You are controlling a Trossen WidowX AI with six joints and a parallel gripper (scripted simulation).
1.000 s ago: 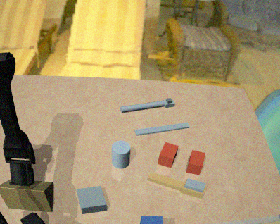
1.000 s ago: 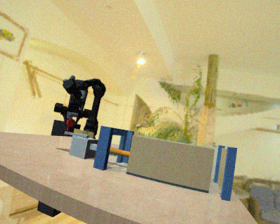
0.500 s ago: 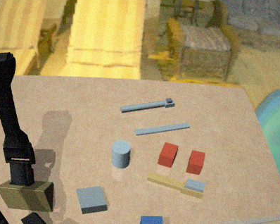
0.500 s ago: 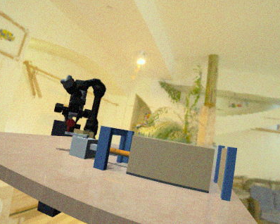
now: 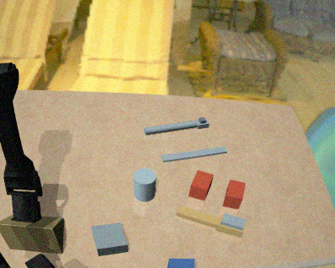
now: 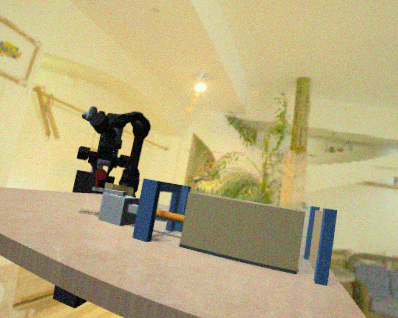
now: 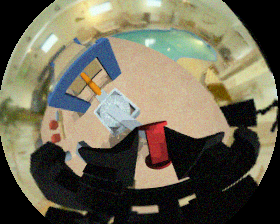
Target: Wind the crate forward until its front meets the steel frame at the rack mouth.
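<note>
Now: the red spool-shaped piece 20 mm behind my gripper tip and 10 mm to the left of it. From my gripper tip the other things lie so: winch handle 20 mm ahead, 10 mm to the left, 30 mm below; grey winch 70 mm ahead, 10 mm to the left, 100 mm below; blue frame 240 mm ahead, 10 mm to the left, 30 mm below.
</note>
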